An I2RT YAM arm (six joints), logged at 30 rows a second.
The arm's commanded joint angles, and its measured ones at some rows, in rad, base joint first. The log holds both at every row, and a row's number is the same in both.
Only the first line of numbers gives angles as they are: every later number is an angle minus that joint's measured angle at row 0.
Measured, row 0:
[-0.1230 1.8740 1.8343 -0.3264 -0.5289 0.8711]
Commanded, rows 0 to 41:
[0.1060 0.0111 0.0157 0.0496 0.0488 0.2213]
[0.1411 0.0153 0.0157 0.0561 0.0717 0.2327]
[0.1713 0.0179 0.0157 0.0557 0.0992 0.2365]
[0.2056 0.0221 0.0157 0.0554 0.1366 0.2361]
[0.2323 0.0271 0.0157 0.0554 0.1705 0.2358]
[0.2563 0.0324 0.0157 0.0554 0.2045 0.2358]
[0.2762 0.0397 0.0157 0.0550 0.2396 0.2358]
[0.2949 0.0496 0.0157 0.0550 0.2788 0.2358]
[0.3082 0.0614 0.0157 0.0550 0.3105 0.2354]
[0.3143 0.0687 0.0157 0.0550 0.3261 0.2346]
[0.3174 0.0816 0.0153 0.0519 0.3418 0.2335]
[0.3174 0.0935 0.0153 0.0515 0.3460 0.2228]
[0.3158 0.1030 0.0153 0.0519 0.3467 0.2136]
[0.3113 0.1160 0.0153 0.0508 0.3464 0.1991]
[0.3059 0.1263 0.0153 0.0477 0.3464 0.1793]
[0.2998 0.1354 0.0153 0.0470 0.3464 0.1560]
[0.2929 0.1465 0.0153 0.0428 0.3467 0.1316]
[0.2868 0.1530 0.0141 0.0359 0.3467 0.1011]
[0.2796 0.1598 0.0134 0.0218 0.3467 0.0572]
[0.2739 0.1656 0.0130 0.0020 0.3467 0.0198]
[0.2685 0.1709 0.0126 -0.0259 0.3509 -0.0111]
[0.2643 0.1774 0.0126 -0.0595 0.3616 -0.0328]
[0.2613 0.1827 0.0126 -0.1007 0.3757 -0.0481]
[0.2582 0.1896 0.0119 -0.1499 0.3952 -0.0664]
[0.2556 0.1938 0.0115 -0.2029 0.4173 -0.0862]
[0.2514 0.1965 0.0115 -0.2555 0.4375 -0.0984]
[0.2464 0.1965 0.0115 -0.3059 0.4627 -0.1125]
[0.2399 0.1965 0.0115 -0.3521 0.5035 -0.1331]
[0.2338 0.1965 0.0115 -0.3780 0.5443 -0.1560]
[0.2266 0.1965 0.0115 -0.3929 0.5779 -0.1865]
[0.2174 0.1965 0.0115 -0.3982 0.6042 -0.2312]
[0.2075 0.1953 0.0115 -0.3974 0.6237 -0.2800]
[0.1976 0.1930 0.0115 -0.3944 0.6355 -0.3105]
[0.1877 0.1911 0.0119 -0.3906 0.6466 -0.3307]
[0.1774 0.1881 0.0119 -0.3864 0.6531 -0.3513]
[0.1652 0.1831 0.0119 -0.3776 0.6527 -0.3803]
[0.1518 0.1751 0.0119 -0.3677 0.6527 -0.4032]
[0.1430 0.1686 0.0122 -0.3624 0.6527 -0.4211]
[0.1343 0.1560 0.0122 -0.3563 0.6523 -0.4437]
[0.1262 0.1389 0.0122 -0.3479 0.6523 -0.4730]
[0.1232 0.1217 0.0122 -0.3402 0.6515 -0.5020]
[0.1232 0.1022 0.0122 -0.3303 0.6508 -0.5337]
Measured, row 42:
[0.1281 0.1762 0.0004 -0.3448 0.6264 -0.4051]
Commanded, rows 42 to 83:
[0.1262 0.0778 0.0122 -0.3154 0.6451 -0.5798]
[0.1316 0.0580 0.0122 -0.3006 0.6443 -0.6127]
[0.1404 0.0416 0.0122 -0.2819 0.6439 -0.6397]
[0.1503 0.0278 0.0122 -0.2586 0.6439 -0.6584]
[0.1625 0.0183 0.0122 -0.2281 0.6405 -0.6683]
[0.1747 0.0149 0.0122 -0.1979 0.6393 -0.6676]
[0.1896 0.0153 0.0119 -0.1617 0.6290 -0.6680]
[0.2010 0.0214 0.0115 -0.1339 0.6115 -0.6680]
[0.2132 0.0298 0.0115 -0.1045 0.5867 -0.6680]
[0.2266 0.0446 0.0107 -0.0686 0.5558 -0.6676]
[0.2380 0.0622 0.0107 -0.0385 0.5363 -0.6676]
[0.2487 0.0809 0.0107 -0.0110 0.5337 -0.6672]
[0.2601 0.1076 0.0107 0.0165 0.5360 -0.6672]
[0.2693 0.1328 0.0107 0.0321 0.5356 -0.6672]
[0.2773 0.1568 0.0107 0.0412 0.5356 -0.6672]
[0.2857 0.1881 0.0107 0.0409 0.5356 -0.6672]
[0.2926 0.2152 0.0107 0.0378 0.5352 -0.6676]
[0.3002 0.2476 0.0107 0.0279 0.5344 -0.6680]
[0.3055 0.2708 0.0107 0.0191 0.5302 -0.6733]
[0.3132 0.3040 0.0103 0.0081 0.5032 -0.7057]
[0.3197 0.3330 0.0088 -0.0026 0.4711 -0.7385]
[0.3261 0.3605 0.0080 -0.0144 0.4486 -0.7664]
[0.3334 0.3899 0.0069 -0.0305 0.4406 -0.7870]
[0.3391 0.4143 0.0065 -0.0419 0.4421 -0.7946]
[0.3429 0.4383 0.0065 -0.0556 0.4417 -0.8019]
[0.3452 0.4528 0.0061 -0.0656 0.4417 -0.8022]
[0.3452 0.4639 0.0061 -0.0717 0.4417 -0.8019]
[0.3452 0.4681 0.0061 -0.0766 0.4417 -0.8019]
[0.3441 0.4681 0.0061 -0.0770 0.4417 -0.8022]
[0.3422 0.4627 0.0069 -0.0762 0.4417 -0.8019]
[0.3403 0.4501 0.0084 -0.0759 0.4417 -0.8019]
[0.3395 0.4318 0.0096 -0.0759 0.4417 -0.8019]
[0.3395 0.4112 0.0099 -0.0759 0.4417 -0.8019]
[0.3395 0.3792 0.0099 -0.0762 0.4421 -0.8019]
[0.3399 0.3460 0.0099 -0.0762 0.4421 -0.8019]
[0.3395 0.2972 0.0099 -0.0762 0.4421 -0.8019]
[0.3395 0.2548 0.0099 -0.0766 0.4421 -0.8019]
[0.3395 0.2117 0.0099 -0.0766 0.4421 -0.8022]
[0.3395 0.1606 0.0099 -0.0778 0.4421 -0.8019]
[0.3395 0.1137 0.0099 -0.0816 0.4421 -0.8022]
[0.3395 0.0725 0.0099 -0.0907 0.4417 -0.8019]
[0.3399 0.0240 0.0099 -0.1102 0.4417 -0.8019]
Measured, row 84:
[0.3296 0.2068 -0.0068 -0.0968 0.4684 -0.7904]
